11 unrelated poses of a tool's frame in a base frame.
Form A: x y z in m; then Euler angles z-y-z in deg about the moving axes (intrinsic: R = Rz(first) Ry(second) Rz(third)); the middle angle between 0 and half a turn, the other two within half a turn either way.
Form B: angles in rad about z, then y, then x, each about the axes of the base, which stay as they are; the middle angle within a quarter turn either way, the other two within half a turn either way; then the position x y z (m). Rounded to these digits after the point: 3 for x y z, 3 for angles.
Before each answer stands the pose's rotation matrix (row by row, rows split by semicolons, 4 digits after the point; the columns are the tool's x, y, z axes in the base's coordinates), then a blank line. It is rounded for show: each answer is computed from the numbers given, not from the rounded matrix.
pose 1, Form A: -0.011 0.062 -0.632 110.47 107.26 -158.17
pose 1, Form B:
0.2521 0.9083 -0.3340; 0.3881 0.2213 0.8947; 0.8865 -0.3551 -0.2967

-1.300 -0.341 -1.891 -0.011 0.062 -0.632
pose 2, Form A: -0.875 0.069 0.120 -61.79 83.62 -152.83
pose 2, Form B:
-0.4491 -0.7600 0.4698; -0.1287 -0.4653 -0.8758; 0.8841 -0.4538 0.1111

2.105 0.489 1.445 -0.875 0.069 0.120
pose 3, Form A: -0.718 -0.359 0.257 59.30 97.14 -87.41
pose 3, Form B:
0.8561 -0.1022 0.5066; -0.5149 -0.0837 0.8532; -0.0448 -0.9912 -0.1243

0.119 0.531 -1.715 -0.718 -0.359 0.257
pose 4, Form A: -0.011 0.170 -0.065 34.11 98.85 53.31
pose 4, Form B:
-0.5258 -0.2329 0.8181; 0.6124 0.5639 0.5541; -0.5904 0.7923 -0.1538

2.725 0.958 -1.842 -0.011 0.170 -0.065
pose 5, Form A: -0.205 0.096 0.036 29.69 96.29 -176.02
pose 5, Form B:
0.1293 0.4875 0.8635; -0.0062 -0.8704 0.4923; 0.9916 -0.0690 -0.1096

-1.311 1.042 -1.790 -0.205 0.096 0.036
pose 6, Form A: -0.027 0.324 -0.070 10.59 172.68 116.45
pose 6, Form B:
0.2697 0.9548 0.1252; 0.9613 -0.2746 0.0234; 0.0568 0.1141 -0.9919

-1.295 0.126 -3.118 -0.027 0.324 -0.070
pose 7, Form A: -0.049 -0.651 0.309 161.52 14.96 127.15
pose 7, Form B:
0.3007 0.9218 -0.2448; -0.9409 0.3287 0.0818; 0.1559 0.2058 0.9661

-1.255 -0.247 -0.084 -0.049 -0.651 0.309
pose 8, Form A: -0.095 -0.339 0.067 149.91 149.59 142.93
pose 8, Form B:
-0.8976 -0.0498 -0.4380; -0.1766 0.9510 0.2538; 0.4039 0.3051 -0.8624

3.086 -0.453 -2.855 -0.095 -0.339 0.067
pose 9, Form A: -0.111 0.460 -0.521 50.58 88.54 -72.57
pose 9, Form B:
0.7419 -0.2160 0.6348; -0.5999 0.2090 0.7723; -0.2994 -0.9538 0.0255

0.283 0.688 -1.538 -0.111 0.460 -0.521
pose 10, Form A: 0.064 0.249 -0.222 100.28 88.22 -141.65
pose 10, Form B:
0.6149 0.7682 -0.1784; 0.0868 0.1589 0.9835; 0.7839 -0.6202 0.0311

-0.896 -0.179 -1.539 0.064 0.249 -0.222
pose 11, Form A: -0.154 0.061 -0.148 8.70 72.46 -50.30
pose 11, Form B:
0.3067 0.1326 0.9425; -0.7314 0.6665 0.1442; -0.6091 -0.7336 0.3014

-0.408 1.230 -0.446 -0.154 0.061 -0.148
